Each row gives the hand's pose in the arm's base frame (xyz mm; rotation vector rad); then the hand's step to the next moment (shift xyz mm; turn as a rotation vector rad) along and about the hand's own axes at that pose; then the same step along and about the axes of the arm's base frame.
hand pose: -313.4 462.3 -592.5 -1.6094 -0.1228 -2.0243
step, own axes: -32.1 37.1 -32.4 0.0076 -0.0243 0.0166
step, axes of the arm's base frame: -6.7 -32.8 -48.3 0.0022 0.0244 0.0179
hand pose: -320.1 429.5 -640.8 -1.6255 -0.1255 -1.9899
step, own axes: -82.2 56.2 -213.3 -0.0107 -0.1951 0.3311
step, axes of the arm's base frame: -151.1 -105.0 -146.9 0.1982 0.3031 0.1290
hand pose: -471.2 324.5 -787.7 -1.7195 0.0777 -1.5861
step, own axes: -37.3 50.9 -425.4 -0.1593 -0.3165 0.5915
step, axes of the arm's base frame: -354.8 -223.8 -94.6 0.3377 0.5932 0.0973
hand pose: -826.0 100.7 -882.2 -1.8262 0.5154 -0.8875
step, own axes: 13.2 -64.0 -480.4 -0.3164 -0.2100 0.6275
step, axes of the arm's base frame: -363.0 -270.3 173.8 0.2695 0.6794 -0.0616
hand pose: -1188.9 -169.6 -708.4 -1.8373 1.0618 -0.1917
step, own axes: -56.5 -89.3 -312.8 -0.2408 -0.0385 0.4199
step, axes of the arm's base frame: -151.6 -152.1 250.8 0.1033 0.4606 -0.1140
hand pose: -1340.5 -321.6 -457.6 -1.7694 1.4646 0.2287
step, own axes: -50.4 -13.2 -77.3 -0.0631 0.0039 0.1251
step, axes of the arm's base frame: -30.4 -14.7 86.9 0.0198 0.1308 -0.0462
